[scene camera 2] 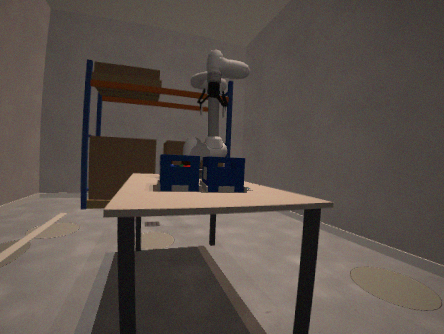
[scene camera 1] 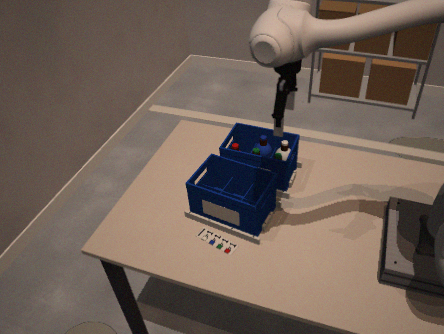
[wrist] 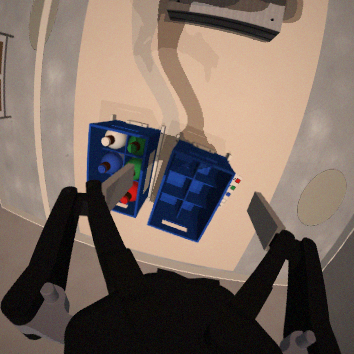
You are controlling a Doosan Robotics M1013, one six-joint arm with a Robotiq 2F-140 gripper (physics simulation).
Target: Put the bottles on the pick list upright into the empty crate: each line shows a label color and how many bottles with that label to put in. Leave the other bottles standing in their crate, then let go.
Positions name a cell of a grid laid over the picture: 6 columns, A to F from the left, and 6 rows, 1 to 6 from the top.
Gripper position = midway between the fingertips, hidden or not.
Observation:
In view: my gripper (scene camera 1: D3).
My gripper shows as well in the wrist view (wrist: D4).

